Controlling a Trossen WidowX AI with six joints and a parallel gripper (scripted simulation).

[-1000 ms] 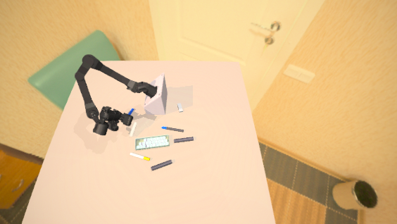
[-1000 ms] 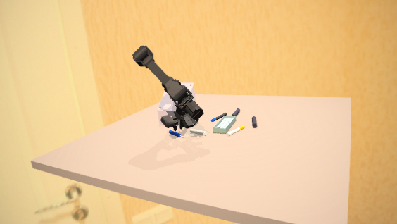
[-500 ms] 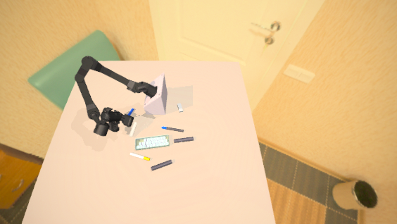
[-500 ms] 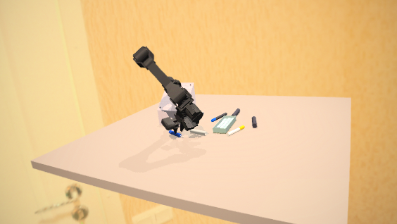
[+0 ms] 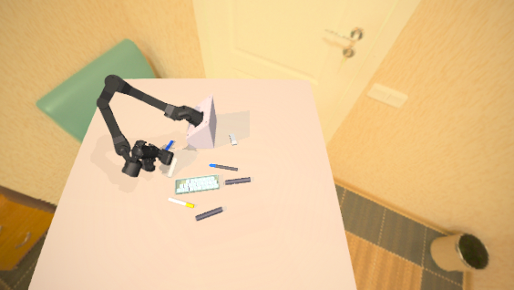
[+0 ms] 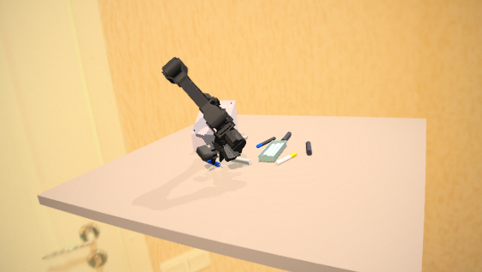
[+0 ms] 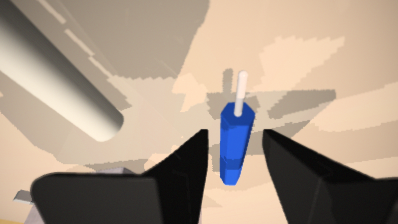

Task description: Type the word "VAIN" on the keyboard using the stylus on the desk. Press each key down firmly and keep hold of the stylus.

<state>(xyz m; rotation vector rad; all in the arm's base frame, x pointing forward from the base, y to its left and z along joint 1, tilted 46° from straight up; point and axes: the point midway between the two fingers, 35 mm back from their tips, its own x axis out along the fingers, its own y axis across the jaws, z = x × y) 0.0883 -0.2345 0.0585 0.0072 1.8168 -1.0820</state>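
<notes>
Now: the white stick 90 mm ahead of my gripper tip and 50 mm to the left of it. From my gripper tip the other things lie so: blue stylus (right at my gripper tip); blue-tipped grey pen (90 mm ahead, 270 mm to the left); yellow-tipped white pen (260 mm ahead, 120 mm to the left).
</notes>
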